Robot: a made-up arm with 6 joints. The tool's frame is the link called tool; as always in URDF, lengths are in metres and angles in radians. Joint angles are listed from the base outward.
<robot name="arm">
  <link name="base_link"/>
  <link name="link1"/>
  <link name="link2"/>
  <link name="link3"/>
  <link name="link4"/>
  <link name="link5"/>
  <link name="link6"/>
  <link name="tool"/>
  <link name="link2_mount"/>
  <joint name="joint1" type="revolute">
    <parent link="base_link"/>
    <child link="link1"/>
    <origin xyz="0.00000 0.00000 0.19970" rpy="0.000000 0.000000 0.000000"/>
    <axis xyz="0 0 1"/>
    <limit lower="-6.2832" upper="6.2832"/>
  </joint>
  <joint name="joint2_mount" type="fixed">
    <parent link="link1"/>
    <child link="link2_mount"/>
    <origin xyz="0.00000 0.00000 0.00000" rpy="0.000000 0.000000 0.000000"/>
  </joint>
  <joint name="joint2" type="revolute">
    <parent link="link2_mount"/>
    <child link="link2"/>
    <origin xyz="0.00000 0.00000 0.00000" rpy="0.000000 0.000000 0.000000"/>
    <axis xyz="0 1 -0.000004"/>
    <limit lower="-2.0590" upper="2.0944"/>
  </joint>
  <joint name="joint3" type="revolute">
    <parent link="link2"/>
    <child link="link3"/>
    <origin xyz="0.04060 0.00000 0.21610" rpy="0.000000 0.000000 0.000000"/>
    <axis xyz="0 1 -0.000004"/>
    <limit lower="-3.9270" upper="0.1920"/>
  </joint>
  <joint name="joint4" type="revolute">
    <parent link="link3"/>
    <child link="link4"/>
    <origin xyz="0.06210 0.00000 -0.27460" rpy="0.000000 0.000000 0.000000"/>
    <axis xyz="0 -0.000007 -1"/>
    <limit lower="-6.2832" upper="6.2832"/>
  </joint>
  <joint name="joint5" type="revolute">
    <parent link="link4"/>
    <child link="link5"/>
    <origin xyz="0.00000 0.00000 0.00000" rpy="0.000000 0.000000 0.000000"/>
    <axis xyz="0 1 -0.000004"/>
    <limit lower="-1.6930" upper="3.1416"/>
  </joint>
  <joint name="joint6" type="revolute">
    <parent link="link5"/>
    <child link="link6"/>
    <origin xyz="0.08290 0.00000 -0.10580" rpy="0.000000 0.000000 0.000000"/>
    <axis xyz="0 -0.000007 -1"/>
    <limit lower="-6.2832" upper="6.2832"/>
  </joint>
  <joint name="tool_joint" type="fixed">
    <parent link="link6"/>
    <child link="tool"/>
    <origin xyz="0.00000 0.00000 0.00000" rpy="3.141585 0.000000 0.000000"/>
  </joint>
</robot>
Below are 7 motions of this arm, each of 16 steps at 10 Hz.
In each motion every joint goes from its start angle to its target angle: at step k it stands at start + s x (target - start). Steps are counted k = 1, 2, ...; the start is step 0. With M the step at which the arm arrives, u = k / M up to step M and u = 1 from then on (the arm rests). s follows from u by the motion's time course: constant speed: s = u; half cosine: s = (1 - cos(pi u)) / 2; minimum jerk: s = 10 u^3 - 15 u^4 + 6 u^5.
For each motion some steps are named. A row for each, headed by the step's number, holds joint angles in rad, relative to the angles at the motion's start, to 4 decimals.
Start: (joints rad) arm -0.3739 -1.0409 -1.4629 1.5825 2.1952 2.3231
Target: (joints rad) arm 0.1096 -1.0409 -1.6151 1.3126 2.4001 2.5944
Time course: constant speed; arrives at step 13
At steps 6, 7, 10, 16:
6: 0.2232 0.0000 -0.0702 -0.1246 0.0946 0.1252
7: 0.2603 0.0000 -0.0820 -0.1453 0.1103 0.1461
10: 0.3719 0.0000 -0.1171 -0.2076 0.1576 0.2087
16: 0.4835 0.0000 -0.1522 -0.2699 0.2049 0.2713

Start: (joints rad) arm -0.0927 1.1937 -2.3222 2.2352 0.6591 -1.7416
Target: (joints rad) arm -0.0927 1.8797 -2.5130 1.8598 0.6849 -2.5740
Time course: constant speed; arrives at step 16
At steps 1, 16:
1: 0.0000 0.0429 -0.0119 -0.0235 0.0016 -0.0520
16: 0.0000 0.6860 -0.1908 -0.3754 0.0258 -0.8324

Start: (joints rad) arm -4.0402 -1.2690 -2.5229 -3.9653 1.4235 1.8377
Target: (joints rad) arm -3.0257 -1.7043 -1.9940 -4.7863 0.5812 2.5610
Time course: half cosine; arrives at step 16
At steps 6, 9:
6: 0.3131 -0.1344 0.1632 -0.2534 -0.2600 0.2233
9: 0.6062 -0.2601 0.3160 -0.4906 -0.5033 0.4322

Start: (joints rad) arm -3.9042 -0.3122 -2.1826 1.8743 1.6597 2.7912
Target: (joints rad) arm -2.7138 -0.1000 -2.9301 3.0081 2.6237 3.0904
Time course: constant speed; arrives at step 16
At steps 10, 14, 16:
10: 0.7440 0.1326 -0.4672 0.7086 0.6025 0.1870
14: 1.0416 0.1857 -0.6541 0.9921 0.8435 0.2618
16: 1.1904 0.2122 -0.7475 1.1338 0.9640 0.2992

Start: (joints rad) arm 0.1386 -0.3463 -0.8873 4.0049 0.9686 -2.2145
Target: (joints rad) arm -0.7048 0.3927 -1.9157 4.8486 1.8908 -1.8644
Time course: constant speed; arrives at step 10
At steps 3, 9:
3: -0.2530 0.2217 -0.3085 0.2531 0.2767 0.1050
9: -0.7591 0.6651 -0.9256 0.7593 0.8300 0.3151

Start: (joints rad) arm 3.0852 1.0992 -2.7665 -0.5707 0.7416 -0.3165
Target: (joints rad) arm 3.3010 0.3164 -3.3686 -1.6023 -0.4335 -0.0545
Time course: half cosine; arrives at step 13
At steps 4, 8, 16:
4: 0.0466 -0.1691 -0.1300 -0.2228 -0.2538 0.0566
8: 0.1462 -0.5302 -0.4078 -0.6987 -0.7959 0.1775
16: 0.2158 -0.7828 -0.6021 -1.0316 -1.1751 0.2620

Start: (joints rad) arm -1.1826 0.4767 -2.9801 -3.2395 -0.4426 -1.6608
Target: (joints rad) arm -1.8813 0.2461 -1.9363 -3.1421 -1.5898 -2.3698
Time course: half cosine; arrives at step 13
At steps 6, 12, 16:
6: -0.3072 -0.1014 0.4590 0.0428 -0.5045 -0.3118
12: -0.6885 -0.2272 1.0286 0.0960 -1.1305 -0.6987
16: -0.6987 -0.2306 1.0438 0.0974 -1.1472 -0.7090

